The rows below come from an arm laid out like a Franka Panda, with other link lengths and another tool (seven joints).
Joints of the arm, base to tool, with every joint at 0 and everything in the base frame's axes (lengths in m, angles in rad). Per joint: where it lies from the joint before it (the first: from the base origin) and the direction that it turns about. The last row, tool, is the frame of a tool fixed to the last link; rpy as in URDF.
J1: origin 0.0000 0.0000 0.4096 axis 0 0 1
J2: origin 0.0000 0.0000 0.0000 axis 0 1 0
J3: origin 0.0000 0.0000 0.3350 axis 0 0 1
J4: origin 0.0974 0.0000 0.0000 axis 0 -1 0
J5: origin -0.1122 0.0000 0.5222 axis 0 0 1
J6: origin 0.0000 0.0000 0.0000 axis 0 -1 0
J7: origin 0.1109 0.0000 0.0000 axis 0 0 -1
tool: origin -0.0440 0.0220 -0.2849 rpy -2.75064 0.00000 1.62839
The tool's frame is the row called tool.
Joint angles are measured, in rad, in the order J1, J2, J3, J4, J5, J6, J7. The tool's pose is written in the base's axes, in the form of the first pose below.
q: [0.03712, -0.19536, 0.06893, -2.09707, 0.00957, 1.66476, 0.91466]
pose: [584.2, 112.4, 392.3, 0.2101, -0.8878, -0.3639, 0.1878]
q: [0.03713, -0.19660, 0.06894, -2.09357, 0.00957, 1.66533, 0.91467]
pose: [585.7, 112.6, 395.0, 0.2093, -0.8882, -0.3645, 0.1854]
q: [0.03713, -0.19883, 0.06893, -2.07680, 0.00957, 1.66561, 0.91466]
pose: [591.7, 113.3, 405.9, 0.2066, -0.8897, -0.3668, 0.1765]
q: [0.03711, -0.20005, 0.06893, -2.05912, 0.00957, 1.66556, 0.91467]
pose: [597.7, 114.1, 416.8, 0.2040, -0.8911, -0.3690, 0.1679]
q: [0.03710, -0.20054, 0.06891, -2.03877, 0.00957, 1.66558, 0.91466]
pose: [604.5, 114.9, 428.9, 0.2011, -0.8925, -0.3714, 0.1582]
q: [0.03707, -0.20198, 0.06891, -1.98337, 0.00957, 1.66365, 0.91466]
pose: [620.9, 117.1, 462.5, 0.1933, -0.8958, -0.3775, 0.1328]
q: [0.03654, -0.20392, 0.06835, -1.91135, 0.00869, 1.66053, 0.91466]
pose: [639.4, 118.7, 507.5, 0.1828, -0.8993, -0.3845, 0.1000]
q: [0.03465, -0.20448, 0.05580, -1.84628, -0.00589, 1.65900, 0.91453]
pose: [655.6, 107.1, 548.1, 0.1682, -0.9048, -0.3847, 0.0707]
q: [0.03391, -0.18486, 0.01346, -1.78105, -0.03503, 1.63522, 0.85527]
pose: [666.1, 69.8, 573.3, 0.1540, -0.9037, -0.3940, 0.0662]
